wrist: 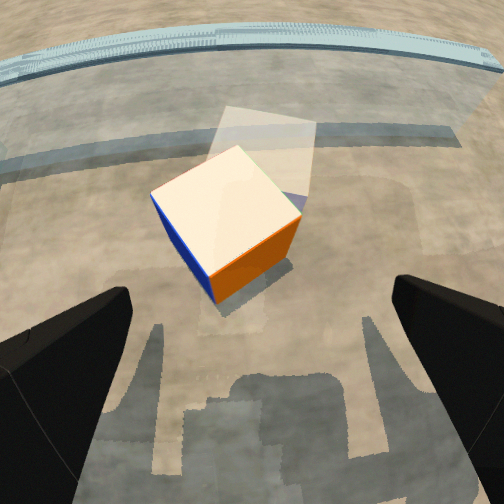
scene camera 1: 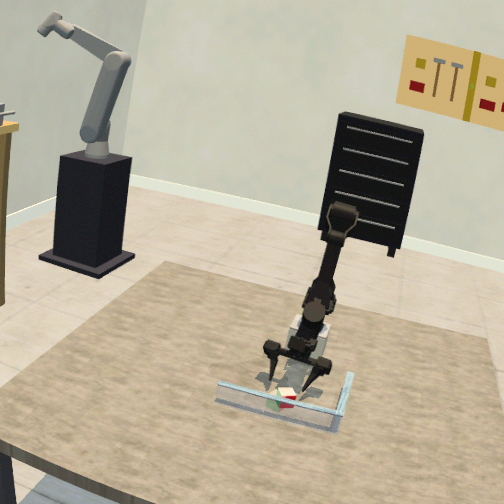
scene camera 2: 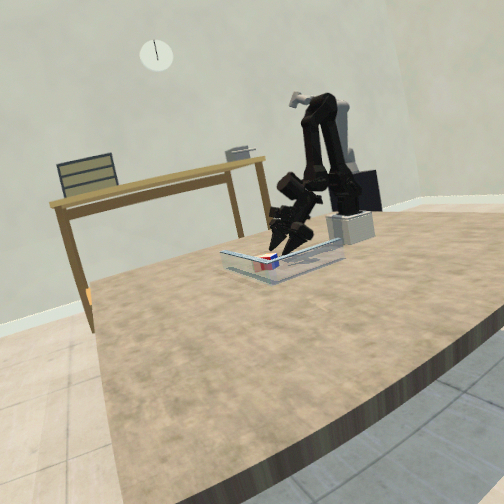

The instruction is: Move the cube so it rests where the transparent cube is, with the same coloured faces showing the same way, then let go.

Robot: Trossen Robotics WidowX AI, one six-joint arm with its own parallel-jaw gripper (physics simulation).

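The cube (wrist: 227, 222) lies on the table with a white face up, an orange face toward the lower right and a blue face toward the lower left. It also shows in scene camera 1 (scene camera 1: 285, 399) and scene camera 2 (scene camera 2: 267, 262). The transparent cube (wrist: 268, 150) sits just beyond it, overlapping its far corner and turned at a different angle. My gripper (wrist: 252, 350) is open and empty, hovering above and just short of the cube, with its fingers wide to either side. It also shows in scene camera 1 (scene camera 1: 294, 371).
A low pale-blue L-shaped rail (scene camera 1: 337, 400) borders the cube's area on the near and right sides. The arm's base block (scene camera 1: 307, 330) stands behind. A second grey arm on a black pedestal (scene camera 1: 90, 205) stands off the table at far left.
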